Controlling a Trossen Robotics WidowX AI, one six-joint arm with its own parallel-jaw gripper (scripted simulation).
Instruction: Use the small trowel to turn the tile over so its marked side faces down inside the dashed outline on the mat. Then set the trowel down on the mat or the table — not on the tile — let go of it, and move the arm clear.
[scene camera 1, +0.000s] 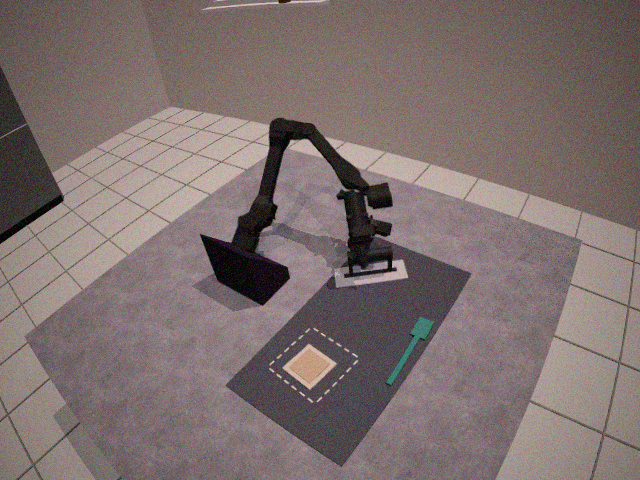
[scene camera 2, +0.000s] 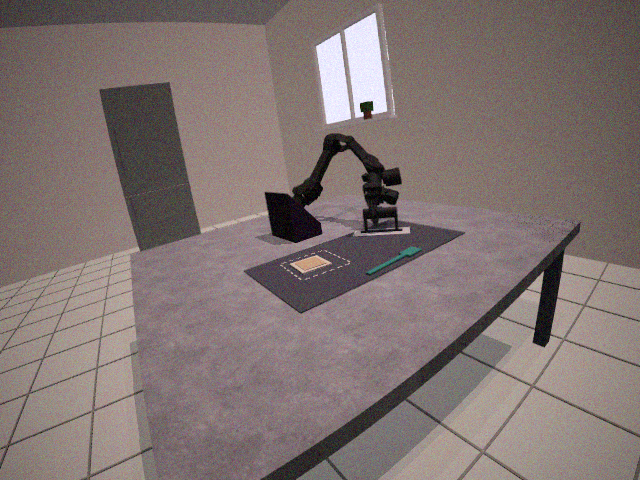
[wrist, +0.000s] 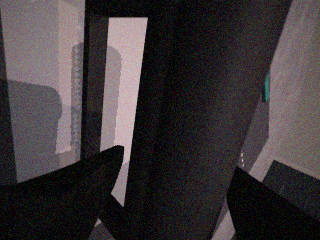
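A tan tile (scene camera 1: 308, 367) and a dark mat (scene camera 1: 373, 321) are present. My gripper (scene camera 1: 364, 268) (scene camera 2: 374, 220) (wrist: 174, 162) is open and holds nothing.
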